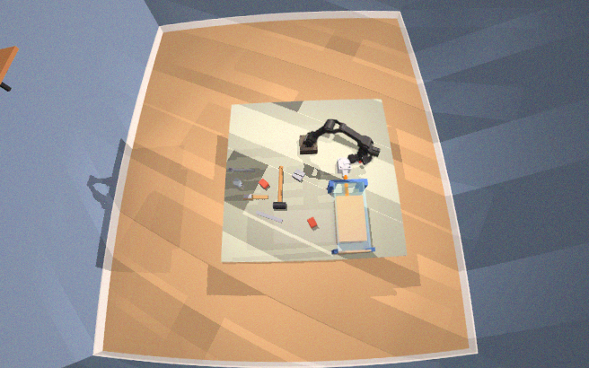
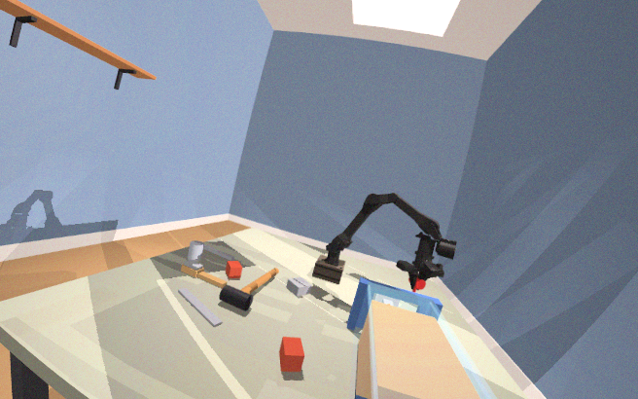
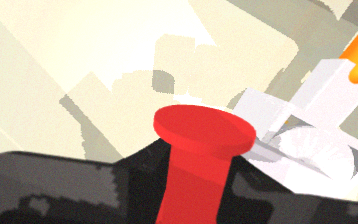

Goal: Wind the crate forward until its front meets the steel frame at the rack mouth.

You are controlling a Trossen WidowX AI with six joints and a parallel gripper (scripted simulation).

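Right now the blue steel frame is 170 mm ahead of my gripper tip, 100 mm to the right of it and 10 mm below it. From my gripper tip the other things lie so: white hand winch: 110 mm to the right, 90 mm below, 10 mm behind; crank arm: 40 mm to the right, 10 mm below; red knob: 20 mm above.
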